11 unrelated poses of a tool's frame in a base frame.
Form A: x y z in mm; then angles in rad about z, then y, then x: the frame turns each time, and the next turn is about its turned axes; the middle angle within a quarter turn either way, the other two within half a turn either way.
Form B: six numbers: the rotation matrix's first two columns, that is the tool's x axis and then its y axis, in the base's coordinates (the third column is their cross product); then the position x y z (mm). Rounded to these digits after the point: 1 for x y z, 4 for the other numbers.
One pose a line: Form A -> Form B
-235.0, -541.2, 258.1, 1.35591, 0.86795, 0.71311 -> 0.1378, 0.6315, -0.7630, -0.6325, 0.6489, 0.4229, -235.0, -541.2, 258.1
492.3, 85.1, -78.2, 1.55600, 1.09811, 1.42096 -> 0.0067, 0.4552, -0.8903, -0.1362, 0.8825, 0.4502, 492.3, 85.1, -78.2
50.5, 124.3, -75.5, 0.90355, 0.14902, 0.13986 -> 0.6120, 0.7768, -0.1485, -0.7651, 0.6290, 0.1379, 50.5, 124.3, -75.5
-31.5, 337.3, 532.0, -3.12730, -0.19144, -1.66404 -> -0.9816, -0.0140, 0.1903, -0.1908, 0.0904, -0.9775, -31.5, 337.3, 532.0
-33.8, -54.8, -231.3, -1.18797, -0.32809, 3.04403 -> 0.3536, -0.8781, 0.3222, -0.9349, -0.3427, 0.0922, -33.8, -54.8, -231.3
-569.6, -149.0, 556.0, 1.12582, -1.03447, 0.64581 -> 0.2199, 0.4612, 0.8596, -0.9435, -0.1232, 0.3075, -569.6, -149.0, 556.0
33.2, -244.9, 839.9, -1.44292, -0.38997, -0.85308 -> 0.1180, -0.9174, 0.3802, 0.6888, -0.2002, -0.6968, 33.2, -244.9, 839.9
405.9, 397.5, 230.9, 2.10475, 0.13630, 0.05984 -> -0.5042, 0.8528, -0.1359, -0.8634, -0.5010, 0.0592, 405.9, 397.5, 230.9
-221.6, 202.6, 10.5, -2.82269, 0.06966, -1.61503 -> -0.9473, -0.3128, -0.0696, 0.0522, 0.0638, -0.9966, -221.6, 202.6, 10.5
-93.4, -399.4, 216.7, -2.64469, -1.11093, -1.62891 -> -0.3902, -0.2116, 0.8961, -0.8141, -0.3754, -0.4431, -93.4, -399.4, 216.7
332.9, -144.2, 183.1, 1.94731, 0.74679, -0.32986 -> -0.2698, 0.6825, -0.6793, -0.7989, -0.5525, -0.2377, 332.9, -144.2, 183.1
